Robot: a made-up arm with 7 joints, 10 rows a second.
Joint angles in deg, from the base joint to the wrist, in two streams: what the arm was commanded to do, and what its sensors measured. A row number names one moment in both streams.
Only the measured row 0 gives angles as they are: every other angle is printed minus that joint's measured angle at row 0.
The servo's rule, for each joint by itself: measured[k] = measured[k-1] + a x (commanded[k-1-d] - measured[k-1]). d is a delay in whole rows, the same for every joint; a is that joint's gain. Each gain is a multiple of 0.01, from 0.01 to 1. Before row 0 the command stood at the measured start. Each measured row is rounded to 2 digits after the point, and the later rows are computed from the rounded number. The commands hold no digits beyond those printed.
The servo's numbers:
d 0
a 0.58 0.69 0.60 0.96 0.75 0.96 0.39
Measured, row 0:
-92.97 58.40 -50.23 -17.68 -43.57 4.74 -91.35
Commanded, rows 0 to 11:
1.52 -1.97 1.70 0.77 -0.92 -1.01 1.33
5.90 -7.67 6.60 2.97 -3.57 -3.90 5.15
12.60 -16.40 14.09 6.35 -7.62 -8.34 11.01
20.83 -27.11 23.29 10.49 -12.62 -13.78 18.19
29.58 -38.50 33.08 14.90 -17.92 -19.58 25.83
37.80 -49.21 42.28 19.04 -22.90 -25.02 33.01
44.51 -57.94 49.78 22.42 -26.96 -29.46 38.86
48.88 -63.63 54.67 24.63 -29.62 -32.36 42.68
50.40 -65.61 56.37 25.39 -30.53 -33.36 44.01
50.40 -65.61 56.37 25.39 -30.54 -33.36 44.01
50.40 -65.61 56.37 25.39 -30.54 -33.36 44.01
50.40 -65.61 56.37 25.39 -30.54 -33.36 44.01
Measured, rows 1 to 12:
0.88 -1.36 1.02 0.74 -0.69 -0.97 0.52
3.79 -5.71 4.37 2.88 -2.85 -3.78 2.33
8.90 -13.09 10.20 6.21 -6.43 -8.16 5.72
15.82 -22.76 18.05 10.32 -11.07 -13.56 10.58
23.80 -33.62 27.07 14.72 -16.21 -19.34 16.53
31.92 -44.38 36.20 18.87 -21.23 -24.79 22.96
39.22 -53.74 44.35 22.28 -25.53 -29.27 29.16
44.82 -60.56 50.54 24.54 -28.60 -32.24 34.43
48.06 -64.04 54.04 25.36 -30.05 -33.32 38.17
49.42 -65.12 55.44 25.39 -30.42 -33.36 40.45
49.99 -65.46 56.00 25.39 -30.51 -33.36 41.84
50.23 -65.56 56.22 25.39 -30.53 -33.36 42.69

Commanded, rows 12 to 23:
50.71 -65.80 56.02 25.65 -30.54 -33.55 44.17
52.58 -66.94 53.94 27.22 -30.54 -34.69 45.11
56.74 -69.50 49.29 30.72 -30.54 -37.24 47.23
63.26 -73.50 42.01 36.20 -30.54 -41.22 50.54
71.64 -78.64 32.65 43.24 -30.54 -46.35 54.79
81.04 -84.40 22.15 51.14 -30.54 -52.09 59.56
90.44 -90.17 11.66 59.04 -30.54 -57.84 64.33
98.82 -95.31 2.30 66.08 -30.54 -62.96 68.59
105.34 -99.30 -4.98 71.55 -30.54 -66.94 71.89
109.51 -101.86 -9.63 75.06 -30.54 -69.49 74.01
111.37 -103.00 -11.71 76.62 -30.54 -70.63 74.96
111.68 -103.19 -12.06 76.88 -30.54 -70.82 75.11
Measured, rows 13 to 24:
50.51 -65.73 56.10 25.64 -30.54 -33.54 43.27
51.71 -66.56 54.80 27.16 -30.54 -34.64 43.99
54.63 -68.59 51.49 30.58 -30.54 -37.14 45.25
59.64 -71.98 45.80 35.98 -30.54 -41.06 47.31
66.60 -76.58 37.91 42.95 -30.54 -46.14 50.23
74.98 -81.98 28.45 50.81 -30.54 -51.85 53.87
83.95 -87.63 18.38 58.71 -30.54 -57.60 57.95
92.57 -92.93 8.73 65.79 -30.54 -62.75 62.10
99.98 -97.33 0.50 71.32 -30.54 -66.77 65.92
105.51 -100.46 -5.58 74.91 -30.54 -69.38 69.08
108.91 -102.21 -9.26 76.55 -30.54 -70.58 71.37
110.52 -102.89 -10.94 76.87 -30.54 -70.81 72.83

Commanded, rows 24 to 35:
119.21 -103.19 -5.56 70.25 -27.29 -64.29 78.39
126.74 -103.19 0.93 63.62 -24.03 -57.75 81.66
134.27 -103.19 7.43 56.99 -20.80 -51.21 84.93
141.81 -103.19 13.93 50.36 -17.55 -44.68 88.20
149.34 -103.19 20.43 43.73 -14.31 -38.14 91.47
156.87 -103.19 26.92 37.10 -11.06 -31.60 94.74
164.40 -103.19 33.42 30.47 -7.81 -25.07 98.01
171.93 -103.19 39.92 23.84 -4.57 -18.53 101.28
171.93 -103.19 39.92 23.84 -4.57 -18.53 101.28
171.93 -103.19 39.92 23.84 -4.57 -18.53 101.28
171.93 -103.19 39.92 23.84 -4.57 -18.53 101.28
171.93 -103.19 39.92 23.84 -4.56 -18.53 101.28
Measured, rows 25 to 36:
115.56 -103.10 -7.71 70.51 -28.10 -64.55 75.00
122.04 -103.16 -2.53 63.90 -25.05 -58.02 77.60
129.13 -103.18 3.45 57.27 -21.86 -51.48 80.46
136.48 -103.19 9.74 50.64 -18.63 -44.95 83.48
143.94 -103.19 16.15 44.01 -15.39 -38.41 86.60
151.44 -103.19 22.61 37.38 -12.14 -31.87 89.77
158.96 -103.19 29.10 30.75 -8.89 -25.34 92.98
166.48 -103.19 35.59 24.12 -5.65 -18.80 96.22
169.64 -103.19 38.19 23.85 -4.84 -18.54 98.19
170.97 -103.19 39.23 23.84 -4.64 -18.53 99.40
171.53 -103.19 39.64 23.84 -4.59 -18.53 100.13
171.76 -103.19 39.81 23.84 -4.57 -18.53 100.58

